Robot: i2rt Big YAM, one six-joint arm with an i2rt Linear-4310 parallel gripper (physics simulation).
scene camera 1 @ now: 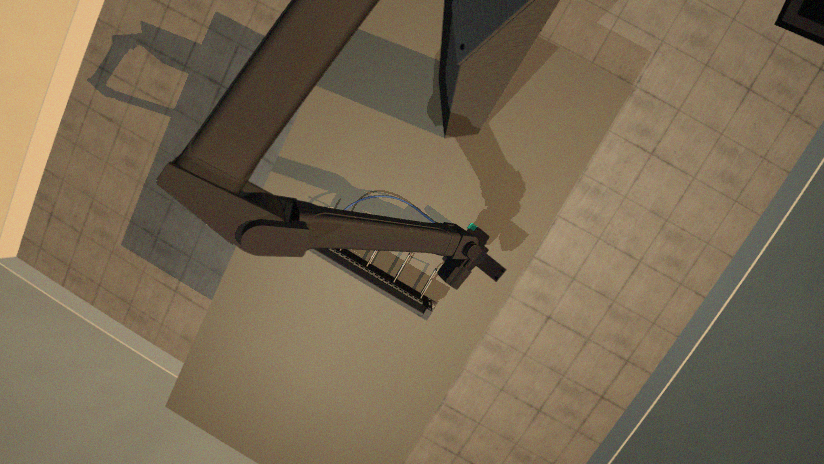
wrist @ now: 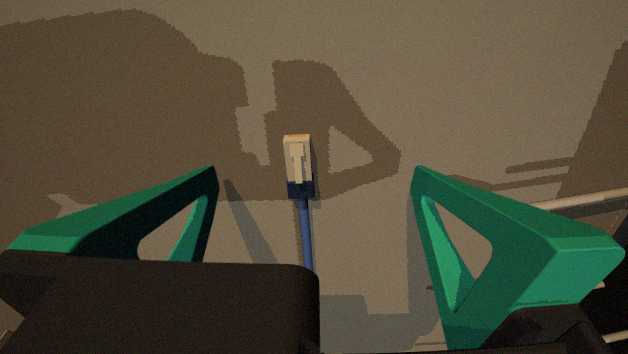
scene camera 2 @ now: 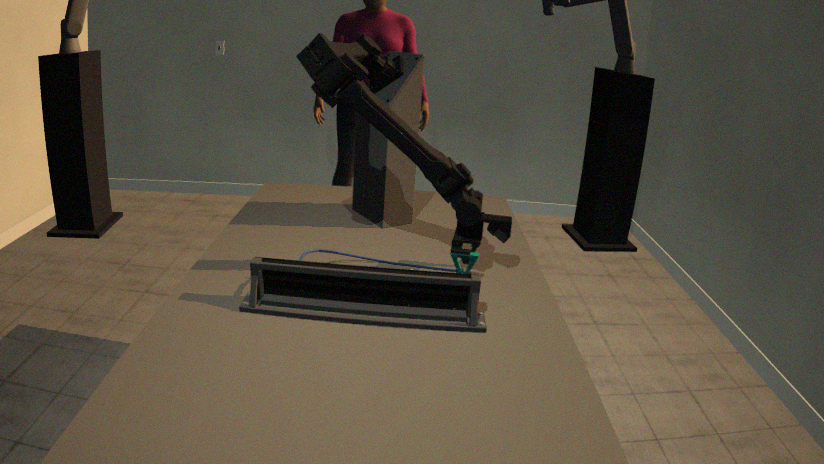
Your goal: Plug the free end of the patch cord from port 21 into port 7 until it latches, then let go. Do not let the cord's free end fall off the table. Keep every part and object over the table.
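Places are measured from the arm's base along level axes (x ahead, y left, z up), in centimetres.
Pixels of known places: gripper, fingertip midpoint: (wrist: pixel 314 176) (scene camera 2: pixel 464 271); arm's base, origin of the base link: (scene camera 2: pixel 388 75).
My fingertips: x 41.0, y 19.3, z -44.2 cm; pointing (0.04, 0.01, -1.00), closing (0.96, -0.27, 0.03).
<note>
Ahead of a thing's pixels: the offset from my fingertips to its top centre. Level surfaces: height alone.
The cord's free end is a clear plug @[dz +0.4, dx -0.5, dy +1.0 cm] (wrist: pixel 298 161) with a dark blue boot, in the middle of the wrist view. It lies on the table with its latch tab facing the camera, and the blue cord (wrist: pixel 305 235) (scene camera 2: pixel 369 259) (scene camera 1: pixel 385 196) runs back from it. My gripper (wrist: pixel 314 176) (scene camera 2: pixel 464 270) is open, with one green finger on each side of the plug and boot and touching neither. The patch panel @[dz +9.3, dx +16.2, dy -25.9 cm] (scene camera 2: pixel 363 315) (scene camera 1: pixel 374 280) stands on the table beside the gripper. The numbers of ports 7 and 21 cannot be read, and the sockets are hidden or too small to tell.
Pale wire cable guides (scene camera 1: pixel 403 266) (wrist: pixel 580 200) stick out from the panel close to the gripper. A dark pedestal (scene camera 2: pixel 383 172) stands at the far end of the table @[dz -0.8 cm] (scene camera 2: pixel 345 397). A person (scene camera 2: pixel 377 28) stands behind it. Two more pedestals stand beyond the table's sides.
</note>
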